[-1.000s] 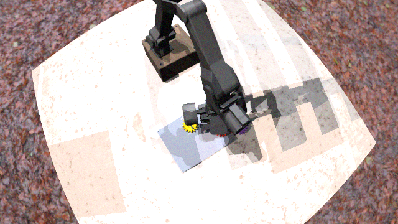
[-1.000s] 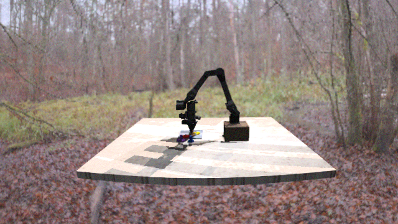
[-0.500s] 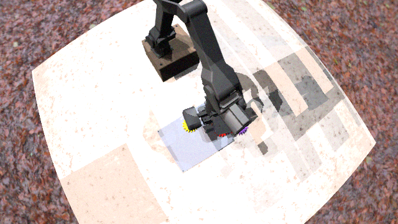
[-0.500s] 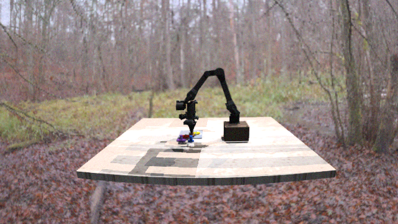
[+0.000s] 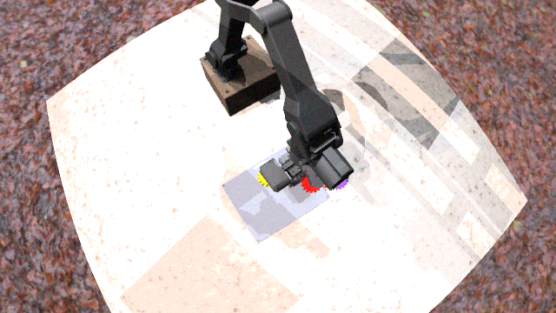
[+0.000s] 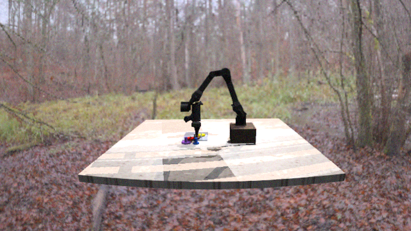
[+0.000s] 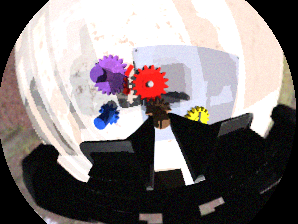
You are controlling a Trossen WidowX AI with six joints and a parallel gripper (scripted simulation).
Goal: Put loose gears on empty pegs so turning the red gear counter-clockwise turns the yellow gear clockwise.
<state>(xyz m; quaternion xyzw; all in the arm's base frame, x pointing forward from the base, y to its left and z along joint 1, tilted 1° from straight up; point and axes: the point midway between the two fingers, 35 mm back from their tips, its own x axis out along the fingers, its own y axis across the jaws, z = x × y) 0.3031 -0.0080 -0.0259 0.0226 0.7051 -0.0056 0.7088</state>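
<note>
My gripper tip is 1 cm above the small brown gear. From my gripper tip the other things lie so: yellow gear: 4 cm behind, 7 cm to the right, 2 cm below; then red gear: 4 cm ahead, 2 cm below; then small blue gear: 1 cm ahead, 9 cm to the left, 2 cm below.
</note>
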